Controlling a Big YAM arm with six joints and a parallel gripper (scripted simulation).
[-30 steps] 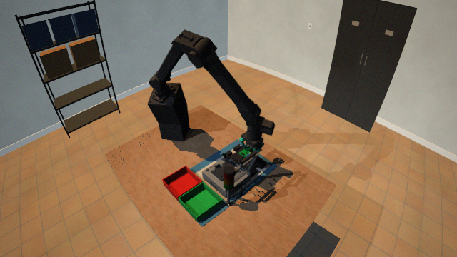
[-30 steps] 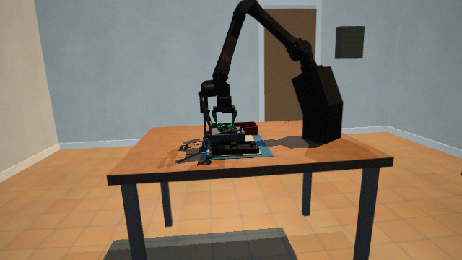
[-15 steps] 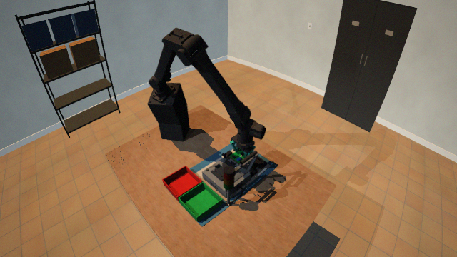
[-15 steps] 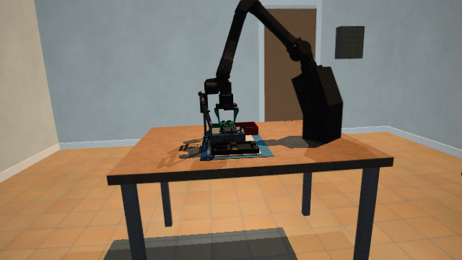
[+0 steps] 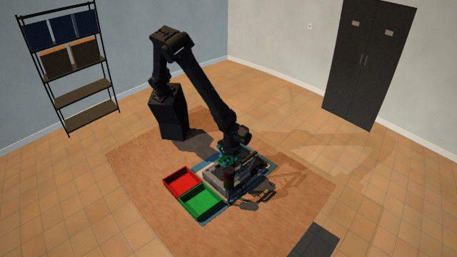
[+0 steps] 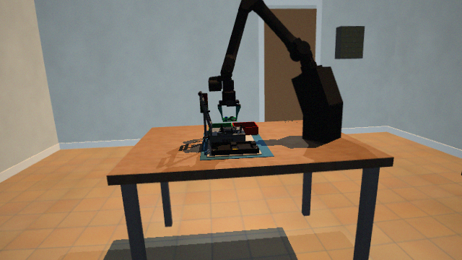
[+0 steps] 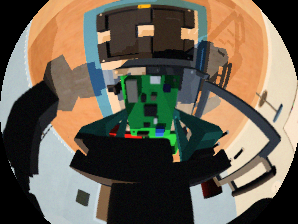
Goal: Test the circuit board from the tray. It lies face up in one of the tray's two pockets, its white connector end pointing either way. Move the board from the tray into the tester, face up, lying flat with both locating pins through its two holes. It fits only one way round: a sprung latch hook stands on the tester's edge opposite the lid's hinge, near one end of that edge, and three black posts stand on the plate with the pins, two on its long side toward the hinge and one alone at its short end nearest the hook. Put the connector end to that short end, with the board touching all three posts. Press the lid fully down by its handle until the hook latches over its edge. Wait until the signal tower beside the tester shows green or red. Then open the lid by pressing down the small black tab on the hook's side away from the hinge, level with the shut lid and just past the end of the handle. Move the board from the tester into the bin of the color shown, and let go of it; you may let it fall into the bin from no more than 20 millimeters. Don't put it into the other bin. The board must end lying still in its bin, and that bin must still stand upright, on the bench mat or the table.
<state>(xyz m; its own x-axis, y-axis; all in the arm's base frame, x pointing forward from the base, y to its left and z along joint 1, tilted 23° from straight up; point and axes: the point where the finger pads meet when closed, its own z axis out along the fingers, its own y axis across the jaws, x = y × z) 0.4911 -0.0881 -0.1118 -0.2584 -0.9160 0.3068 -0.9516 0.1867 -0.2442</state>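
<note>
The tester lid lies 110 mm ahead of my hand, 60 mm to the right of it and 50 mm above it. Round my hand: green bin: 20 mm behind, 240 mm to the right, 120 mm below; then green circuit board: right at my hand; then red bin: 160 mm behind, 200 mm to the right, 120 mm below.
</note>
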